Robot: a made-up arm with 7 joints. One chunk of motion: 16 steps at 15 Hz.
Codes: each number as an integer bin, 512 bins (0 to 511) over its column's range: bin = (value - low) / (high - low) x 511, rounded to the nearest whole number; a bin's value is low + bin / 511 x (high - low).
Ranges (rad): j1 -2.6..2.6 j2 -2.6..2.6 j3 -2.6..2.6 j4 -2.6..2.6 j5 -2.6..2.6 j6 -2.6..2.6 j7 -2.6..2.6
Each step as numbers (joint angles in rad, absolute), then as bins.
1 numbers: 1.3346 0.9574 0.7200 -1.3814 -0.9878 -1.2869 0.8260
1 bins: 387 350 326 120 158 129 337
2 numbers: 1.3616 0.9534 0.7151 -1.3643 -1.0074 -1.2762 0.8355
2 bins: 389 349 326 121 157 130 338
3 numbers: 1.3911 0.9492 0.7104 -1.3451 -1.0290 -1.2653 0.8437
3 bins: 392 349 325 123 154 131 338
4 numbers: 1.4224 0.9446 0.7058 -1.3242 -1.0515 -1.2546 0.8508
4 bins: 395 348 325 125 152 132 339
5 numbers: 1.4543 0.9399 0.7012 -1.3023 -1.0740 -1.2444 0.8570
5 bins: 398 348 324 128 150 133 340
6 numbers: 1.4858 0.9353 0.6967 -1.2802 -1.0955 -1.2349 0.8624
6 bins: 402 347 324 130 148 134 340
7 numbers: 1.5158 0.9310 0.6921 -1.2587 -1.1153 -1.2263 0.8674
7 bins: 404 347 324 132 146 135 341
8 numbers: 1.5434 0.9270 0.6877 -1.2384 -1.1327 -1.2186 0.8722
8 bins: 407 347 323 134 144 136 341
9 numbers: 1.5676 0.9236 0.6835 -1.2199 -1.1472 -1.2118 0.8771
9 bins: 410 346 323 136 143 136 342
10 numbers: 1.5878 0.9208 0.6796 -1.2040 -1.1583 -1.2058 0.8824
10 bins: 412 346 322 137 142 137 342
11 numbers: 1.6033 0.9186 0.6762 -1.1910 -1.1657 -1.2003 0.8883
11 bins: 413 346 322 138 141 138 343
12 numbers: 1.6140 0.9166 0.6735 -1.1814 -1.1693 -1.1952 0.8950
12 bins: 414 346 322 139 141 138 343
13 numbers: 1.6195 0.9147 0.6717 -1.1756 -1.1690 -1.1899 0.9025
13 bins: 415 345 322 140 141 139 344
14 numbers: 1.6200 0.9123 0.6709 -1.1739 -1.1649 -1.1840 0.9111
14 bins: 415 345 321 140 141 139 345
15 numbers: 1.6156 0.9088 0.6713 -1.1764 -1.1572 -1.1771 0.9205
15 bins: 414 345 321 140 142 140 346
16 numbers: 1.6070 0.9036 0.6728 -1.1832 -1.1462 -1.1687 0.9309
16 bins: 413 344 322 139 143 141 347
